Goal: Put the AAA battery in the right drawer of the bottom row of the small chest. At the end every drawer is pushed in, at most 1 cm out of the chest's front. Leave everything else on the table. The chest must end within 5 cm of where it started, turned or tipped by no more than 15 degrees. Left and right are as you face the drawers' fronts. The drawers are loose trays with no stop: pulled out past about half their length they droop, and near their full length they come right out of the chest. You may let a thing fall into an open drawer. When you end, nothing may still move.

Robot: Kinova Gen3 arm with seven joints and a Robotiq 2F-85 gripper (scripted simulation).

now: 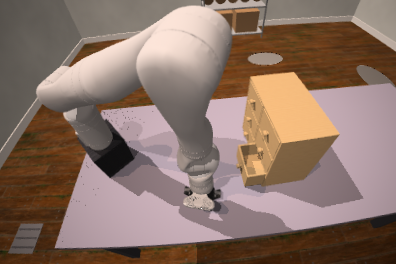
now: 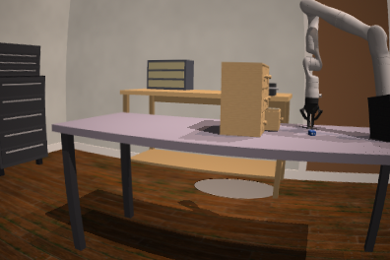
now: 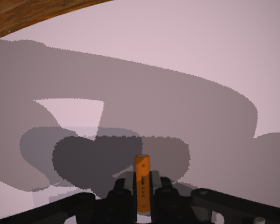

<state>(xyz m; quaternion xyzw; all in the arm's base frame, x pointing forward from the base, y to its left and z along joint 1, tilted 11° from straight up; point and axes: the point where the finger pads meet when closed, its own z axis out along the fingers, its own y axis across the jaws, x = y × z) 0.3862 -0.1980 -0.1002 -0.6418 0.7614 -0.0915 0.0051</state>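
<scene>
The small blue object lies 10 mm behind my hand, 200 mm to the left of it and 10 mm below it. The rest, counted from my hand: AAA battery: 10 mm below.
</scene>
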